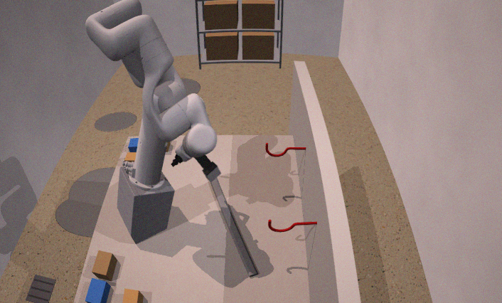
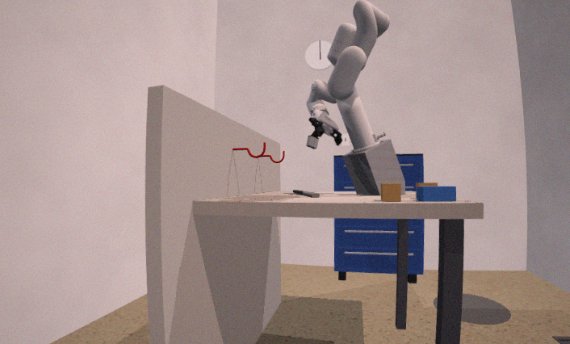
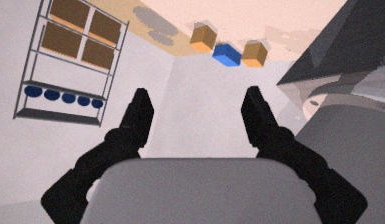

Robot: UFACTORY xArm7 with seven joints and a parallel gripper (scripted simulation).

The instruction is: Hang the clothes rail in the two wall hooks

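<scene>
My gripper is now 120 mm short of the clothes rail, 140 mm to the left of it and 220 mm above it. Also, from my hand: wall panel 400 mm ahead, 130 mm to the right, 450 mm below.
</scene>
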